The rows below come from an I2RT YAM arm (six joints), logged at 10 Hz.
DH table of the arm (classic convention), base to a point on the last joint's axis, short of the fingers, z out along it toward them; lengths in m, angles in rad. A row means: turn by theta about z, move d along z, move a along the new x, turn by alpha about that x. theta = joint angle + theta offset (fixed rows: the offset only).
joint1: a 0.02; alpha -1.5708; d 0.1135; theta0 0
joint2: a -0.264; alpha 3.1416; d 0; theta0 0
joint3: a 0.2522; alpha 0; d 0; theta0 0.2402
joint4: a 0.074; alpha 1.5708; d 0; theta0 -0.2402
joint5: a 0; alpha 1.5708; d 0; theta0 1.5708
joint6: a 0; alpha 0; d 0.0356; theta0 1.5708
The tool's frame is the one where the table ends.
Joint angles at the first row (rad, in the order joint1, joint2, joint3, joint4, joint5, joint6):
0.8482 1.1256 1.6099 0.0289 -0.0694 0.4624
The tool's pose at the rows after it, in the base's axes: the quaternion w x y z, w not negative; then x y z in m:
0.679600, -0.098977, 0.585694, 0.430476, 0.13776, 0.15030, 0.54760
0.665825, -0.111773, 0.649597, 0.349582, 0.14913, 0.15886, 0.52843
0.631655, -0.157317, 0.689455, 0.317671, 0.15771, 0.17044, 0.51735
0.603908, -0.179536, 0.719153, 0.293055, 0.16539, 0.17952, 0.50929
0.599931, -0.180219, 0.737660, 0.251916, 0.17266, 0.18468, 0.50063
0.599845, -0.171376, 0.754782, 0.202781, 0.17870, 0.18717, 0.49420
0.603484, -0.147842, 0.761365, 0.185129, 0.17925, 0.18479, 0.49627
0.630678, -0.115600, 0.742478, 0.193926, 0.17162, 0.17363, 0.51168
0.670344, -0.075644, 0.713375, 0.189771, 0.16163, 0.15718, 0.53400
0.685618, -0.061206, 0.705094, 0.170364, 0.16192, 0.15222, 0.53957
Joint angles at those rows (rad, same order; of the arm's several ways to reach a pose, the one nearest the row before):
0.8483 1.1285 1.5916 -0.1624 0.1110 0.3629
0.8483 1.1568 1.5971 -0.3064 0.1927 0.2873
0.8483 1.2060 1.6390 -0.4332 0.1580 0.2417
0.8483 1.2519 1.6787 -0.5269 0.1511 0.2223
0.8482 1.2771 1.6812 -0.5614 0.2085 0.1907
0.8483 1.2992 1.6898 -0.5991 0.2929 0.1637
0.8482 1.3044 1.7077 -0.6212 0.3509 0.1818
0.8468 1.2762 1.7258 -0.5899 0.3905 0.1975
0.8416 1.2475 1.7667 -0.5518 0.4598 0.1847
0.8316 1.2462 1.7788 -0.5347 0.5015 0.1579

